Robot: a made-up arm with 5 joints.
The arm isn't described. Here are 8 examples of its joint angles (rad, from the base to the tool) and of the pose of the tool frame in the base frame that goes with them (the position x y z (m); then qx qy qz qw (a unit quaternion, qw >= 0)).
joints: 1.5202 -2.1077 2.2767 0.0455 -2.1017
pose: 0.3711 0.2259 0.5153 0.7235 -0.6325 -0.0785 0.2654
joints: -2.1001 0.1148 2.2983 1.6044 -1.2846
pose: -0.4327 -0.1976 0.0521 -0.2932 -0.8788 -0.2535 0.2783
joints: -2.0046 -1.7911 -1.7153 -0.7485 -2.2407
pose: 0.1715 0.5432 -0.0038 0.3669 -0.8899 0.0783 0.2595
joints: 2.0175 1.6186 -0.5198 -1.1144 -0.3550
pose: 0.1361 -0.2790 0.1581 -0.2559 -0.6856 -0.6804 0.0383
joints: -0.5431 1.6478 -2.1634 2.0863 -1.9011
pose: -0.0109 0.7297 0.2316 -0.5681 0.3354 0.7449 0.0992
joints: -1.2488 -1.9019 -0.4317 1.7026 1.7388
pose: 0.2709 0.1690 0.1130 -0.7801 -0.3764 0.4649 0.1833
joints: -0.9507 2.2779 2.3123 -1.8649 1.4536
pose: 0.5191 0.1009 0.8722 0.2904 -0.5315 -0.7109 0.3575
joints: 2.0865 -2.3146 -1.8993 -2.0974 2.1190
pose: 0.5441 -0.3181 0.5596 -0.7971 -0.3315 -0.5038 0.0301
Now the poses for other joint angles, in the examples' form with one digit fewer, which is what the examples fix.
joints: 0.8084 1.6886 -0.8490 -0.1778 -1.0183
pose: 0.174 -0.049 -0.277 -0.345 -0.308 -0.713 0.526
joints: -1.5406 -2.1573 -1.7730 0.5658 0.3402
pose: 0.362 0.296 -0.142 -0.440 0.040 0.758 0.480
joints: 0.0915 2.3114 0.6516 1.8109 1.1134
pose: 0.087 0.307 0.230 -0.148 0.596 -0.376 0.694
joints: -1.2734 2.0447 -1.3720 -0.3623 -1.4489
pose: 0.298 0.490 0.348 0.190 0.614 -0.608 0.467
